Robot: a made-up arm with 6 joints.
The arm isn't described. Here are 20 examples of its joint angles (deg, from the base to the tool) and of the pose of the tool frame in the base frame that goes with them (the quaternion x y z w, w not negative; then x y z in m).
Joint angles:
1: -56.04 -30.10 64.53 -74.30 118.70 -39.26
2: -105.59 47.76 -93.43 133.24 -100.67 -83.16
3: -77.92 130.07 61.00 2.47 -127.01 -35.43
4: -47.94 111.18 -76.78 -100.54 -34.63 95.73
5: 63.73 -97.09 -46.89 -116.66 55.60 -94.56
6: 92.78 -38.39 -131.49 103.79 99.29 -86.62
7: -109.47 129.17 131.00 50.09 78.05 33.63
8: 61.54 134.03 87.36 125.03 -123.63 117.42
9: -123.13 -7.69 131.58 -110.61 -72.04 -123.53
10: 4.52 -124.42 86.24 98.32 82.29 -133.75
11: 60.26 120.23 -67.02 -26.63 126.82 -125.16
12: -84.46 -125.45 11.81 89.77 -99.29 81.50
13: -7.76 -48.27 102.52 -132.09 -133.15 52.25
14: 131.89 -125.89 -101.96 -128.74 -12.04 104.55
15: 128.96 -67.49 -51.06 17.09 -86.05 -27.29
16: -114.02 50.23 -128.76 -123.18 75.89 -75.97
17: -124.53 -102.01 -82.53 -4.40 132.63 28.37
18: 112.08 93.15 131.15 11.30 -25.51 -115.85
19: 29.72 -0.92 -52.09 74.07 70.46 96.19
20: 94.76 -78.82 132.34 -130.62 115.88 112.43
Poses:
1: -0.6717 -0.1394 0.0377 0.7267 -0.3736 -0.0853 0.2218
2: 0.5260 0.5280 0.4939 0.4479 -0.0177 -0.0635 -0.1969
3: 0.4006 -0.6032 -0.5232 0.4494 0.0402 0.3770 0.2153
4: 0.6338 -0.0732 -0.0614 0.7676 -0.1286 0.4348 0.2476
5: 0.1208 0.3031 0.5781 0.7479 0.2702 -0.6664 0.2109
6: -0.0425 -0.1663 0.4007 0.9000 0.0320 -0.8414 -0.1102
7: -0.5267 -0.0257 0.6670 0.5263 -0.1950 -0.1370 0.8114
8: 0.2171 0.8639 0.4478 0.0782 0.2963 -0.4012 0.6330
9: -0.1308 0.2051 -0.0605 0.9681 -0.3997 -0.0100 0.1857
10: 0.6978 0.0027 -0.1009 0.7092 -0.3394 0.5556 0.0150
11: -0.2600 -0.1278 0.8106 0.5089 0.4396 -0.5409 0.2159
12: 0.8375 -0.1736 0.5160 0.0462 -0.4752 0.0837 0.0584
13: 0.0519 -0.8919 -0.3067 0.3283 0.4286 0.1716 -0.1019
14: -0.4739 -0.2611 -0.6584 0.5233 -0.1262 -0.3212 -0.2287
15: -0.1470 -0.2854 -0.7727 0.5476 0.0759 0.1295 0.1081
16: -0.5851 0.6990 0.1031 0.3980 0.1893 0.5484 0.6296
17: -0.6606 0.0301 -0.4442 0.6044 -0.4549 0.4345 0.1275
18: -0.3273 0.0382 0.5060 0.7971 -0.1199 -0.6505 0.6796
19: 0.1041 -0.9773 -0.0780 0.1675 0.6689 0.2011 0.0663
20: -0.0177 -0.6756 -0.3826 0.6300 0.3633 -0.0090 -0.3201
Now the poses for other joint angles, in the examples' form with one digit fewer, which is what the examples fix.
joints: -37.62 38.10 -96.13 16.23 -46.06 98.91
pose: 0.452 -0.276 0.166 0.832 -0.066 0.408 -0.239
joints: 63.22 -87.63 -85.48 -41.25 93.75 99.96
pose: -0.137 -0.208 0.838 0.486 0.429 -0.591 0.128
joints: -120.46 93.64 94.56 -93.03 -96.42 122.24
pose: -0.374 0.208 -0.505 0.749 -0.305 0.382 0.159
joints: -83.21 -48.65 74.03 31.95 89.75 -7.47
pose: 0.423 0.412 0.428 0.684 -0.036 -0.412 -0.005
